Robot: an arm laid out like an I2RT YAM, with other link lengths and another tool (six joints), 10 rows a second.
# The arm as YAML. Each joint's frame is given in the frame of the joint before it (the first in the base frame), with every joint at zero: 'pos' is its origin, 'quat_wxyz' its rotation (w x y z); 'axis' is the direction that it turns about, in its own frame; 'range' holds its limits. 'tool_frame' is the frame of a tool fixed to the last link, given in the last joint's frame.
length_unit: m
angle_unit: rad
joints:
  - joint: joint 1
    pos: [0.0, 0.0, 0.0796]
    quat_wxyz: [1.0, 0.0, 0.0, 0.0]
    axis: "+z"
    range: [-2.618, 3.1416]
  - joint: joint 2
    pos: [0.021, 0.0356, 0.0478]
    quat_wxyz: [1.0, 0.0, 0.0, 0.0]
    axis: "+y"
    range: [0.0, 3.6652]
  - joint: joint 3
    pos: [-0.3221, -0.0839, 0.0]
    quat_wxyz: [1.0, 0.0, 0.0, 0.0]
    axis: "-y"
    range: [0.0, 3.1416]
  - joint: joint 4
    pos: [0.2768, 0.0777, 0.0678]
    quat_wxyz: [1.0, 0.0, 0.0, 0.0]
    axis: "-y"
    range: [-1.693, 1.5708]
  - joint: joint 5
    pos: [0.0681, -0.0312, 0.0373]
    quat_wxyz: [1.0, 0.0, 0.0, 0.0]
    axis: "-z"
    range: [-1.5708, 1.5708]
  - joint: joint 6
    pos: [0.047, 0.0, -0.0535]
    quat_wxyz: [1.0, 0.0, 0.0, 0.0]
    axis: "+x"
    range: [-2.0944, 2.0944]
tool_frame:
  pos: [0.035, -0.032, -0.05]
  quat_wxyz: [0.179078, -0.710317, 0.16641, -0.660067]
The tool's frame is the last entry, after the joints.
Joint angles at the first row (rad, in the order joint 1, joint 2, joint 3, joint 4, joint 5, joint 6):
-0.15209 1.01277 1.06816 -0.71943 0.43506 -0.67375
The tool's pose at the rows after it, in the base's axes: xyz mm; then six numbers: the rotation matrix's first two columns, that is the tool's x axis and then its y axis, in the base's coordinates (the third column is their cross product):
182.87 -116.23 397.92 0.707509 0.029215 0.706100 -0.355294 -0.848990 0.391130
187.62 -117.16 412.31 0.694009 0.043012 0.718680 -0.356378 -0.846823 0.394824
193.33 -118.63 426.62 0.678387 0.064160 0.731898 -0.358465 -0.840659 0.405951
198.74 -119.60 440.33 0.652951 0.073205 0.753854 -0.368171 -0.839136 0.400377
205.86 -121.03 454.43 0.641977 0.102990 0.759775 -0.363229 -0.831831 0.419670
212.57 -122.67 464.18 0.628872 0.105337 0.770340 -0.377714 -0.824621 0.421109
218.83 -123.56 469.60 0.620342 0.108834 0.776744 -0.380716 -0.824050 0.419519
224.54 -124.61 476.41 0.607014 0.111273 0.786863 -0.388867 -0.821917 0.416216
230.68 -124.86 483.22 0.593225 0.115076 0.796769 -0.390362 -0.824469 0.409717
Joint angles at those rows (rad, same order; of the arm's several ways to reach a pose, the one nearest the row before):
-0.15190 1.02540 1.12050 -0.72752 0.43122 -0.67881
-0.15199 1.04404 1.17179 -0.73455 0.43052 -0.69179
-0.15219 1.06336 1.21862 -0.72884 0.43451 -0.71356
-0.15322 1.08162 1.26614 -0.72101 0.43112 -0.71945
-0.15185 1.10571 1.31376 -0.71411 0.43480 -0.75076
-0.15210 1.13224 1.35441 -0.70756 0.44516 -0.75340
-0.15185 1.15265 1.38079 -0.70151 0.44437 -0.75555
-0.15226 1.17223 1.41045 -0.69353 0.44567 -0.75654
-0.15059 1.19205 1.44261 -0.68971 0.44024 -0.75626

